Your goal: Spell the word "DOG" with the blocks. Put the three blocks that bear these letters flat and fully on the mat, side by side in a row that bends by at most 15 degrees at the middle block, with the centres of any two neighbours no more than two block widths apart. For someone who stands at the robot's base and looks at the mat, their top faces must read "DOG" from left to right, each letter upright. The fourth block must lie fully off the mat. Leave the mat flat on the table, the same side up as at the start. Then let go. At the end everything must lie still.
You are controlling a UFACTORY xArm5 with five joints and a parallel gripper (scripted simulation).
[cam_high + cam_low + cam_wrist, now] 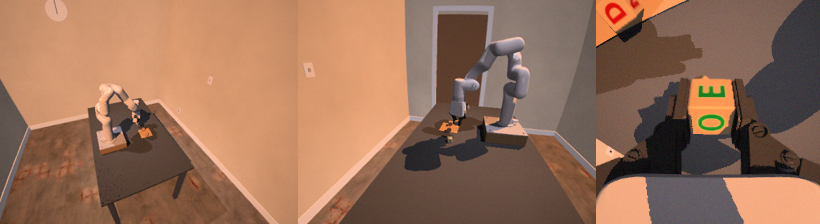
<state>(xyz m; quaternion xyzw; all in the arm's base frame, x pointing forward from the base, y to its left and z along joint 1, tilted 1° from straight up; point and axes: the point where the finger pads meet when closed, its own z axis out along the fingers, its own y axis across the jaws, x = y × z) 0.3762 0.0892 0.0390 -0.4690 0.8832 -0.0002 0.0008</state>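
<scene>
My hand is 13 cm to the left of the orange mat, 12 cm above it and 5 cm short of it.
</scene>
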